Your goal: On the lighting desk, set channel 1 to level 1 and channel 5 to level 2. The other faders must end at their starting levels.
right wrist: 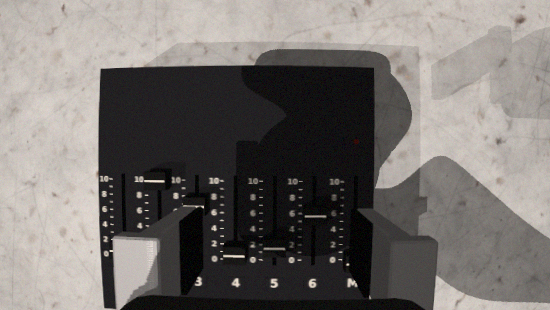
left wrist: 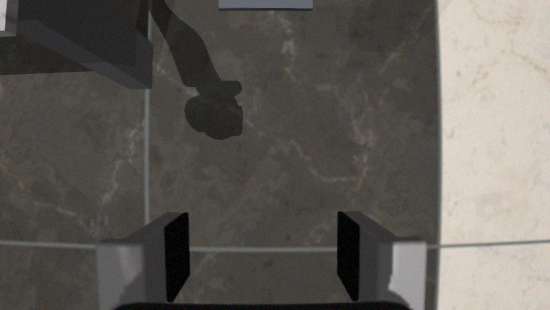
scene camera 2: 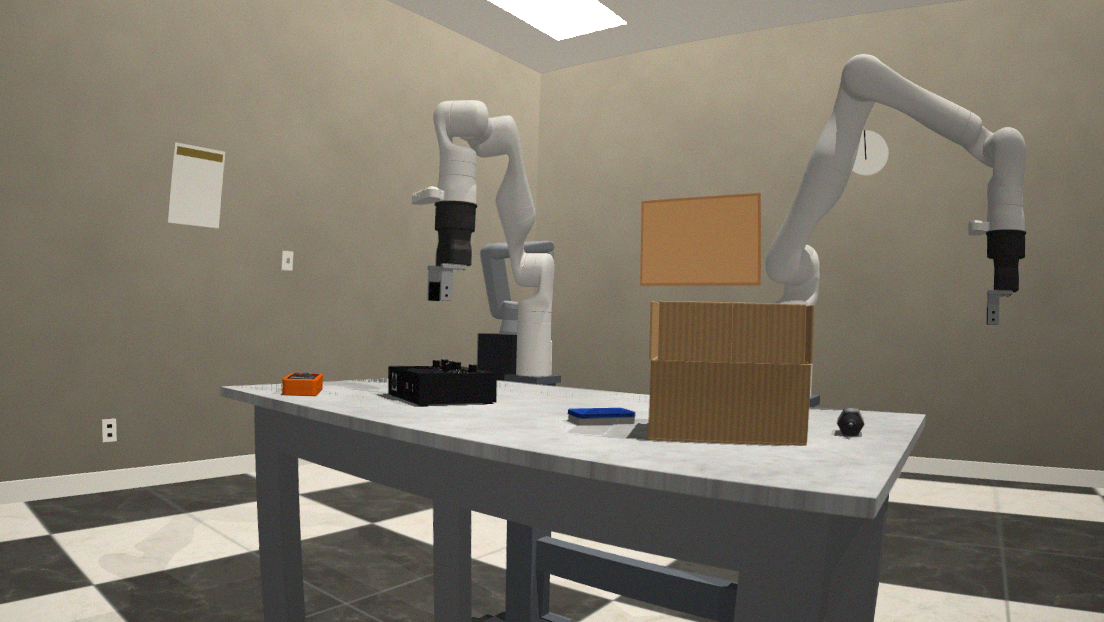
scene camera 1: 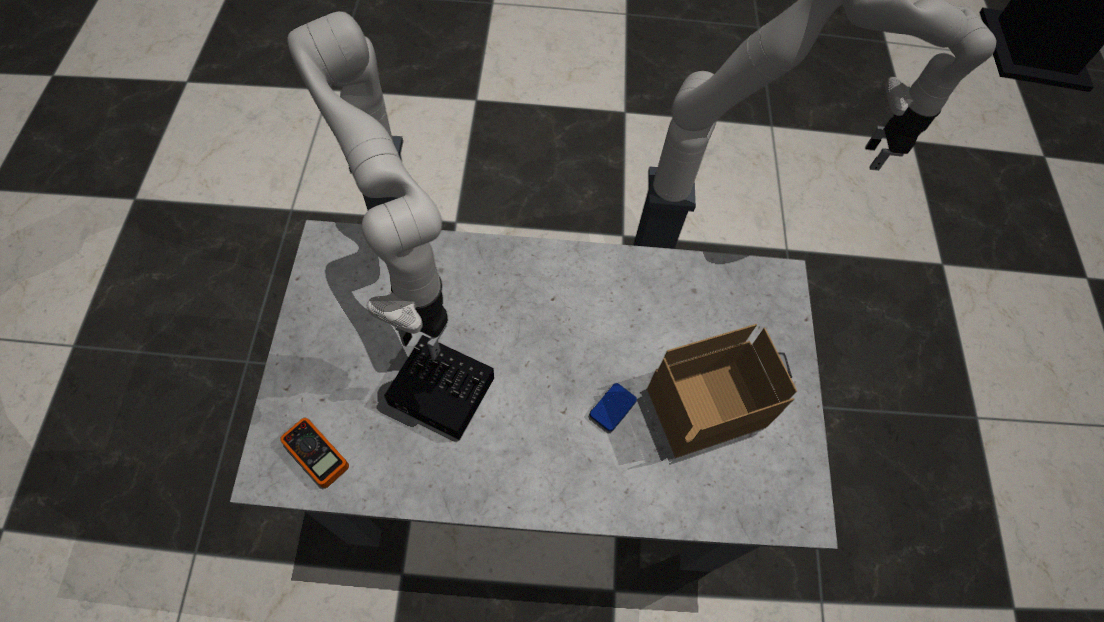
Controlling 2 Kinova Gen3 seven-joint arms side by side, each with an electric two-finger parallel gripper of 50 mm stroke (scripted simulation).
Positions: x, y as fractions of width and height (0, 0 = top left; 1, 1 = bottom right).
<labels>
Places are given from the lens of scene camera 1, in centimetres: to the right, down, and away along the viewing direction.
blue block (scene camera 1: 0.55, 0.66): 12, 19, 136
cardboard box (scene camera 1: 0.66, 0.63): 36, 16, 141
</labels>
